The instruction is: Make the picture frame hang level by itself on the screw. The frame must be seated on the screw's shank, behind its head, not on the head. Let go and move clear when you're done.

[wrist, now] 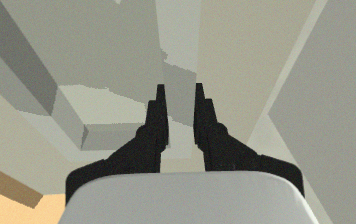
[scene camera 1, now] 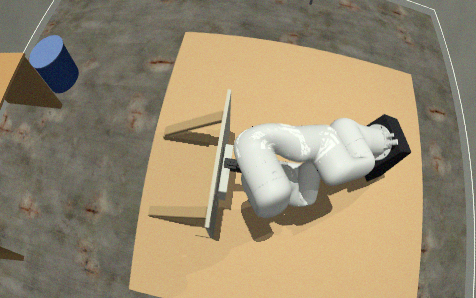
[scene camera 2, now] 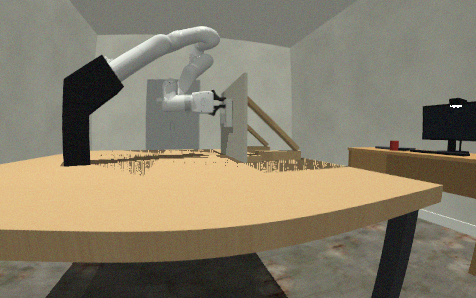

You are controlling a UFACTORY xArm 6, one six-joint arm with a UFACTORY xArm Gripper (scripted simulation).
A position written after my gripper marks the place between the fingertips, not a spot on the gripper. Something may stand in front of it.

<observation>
I see my gripper [wrist: 180, 97], a picture frame [wrist: 84, 82] and a pale wall board [scene camera 2: 233, 139].
</observation>
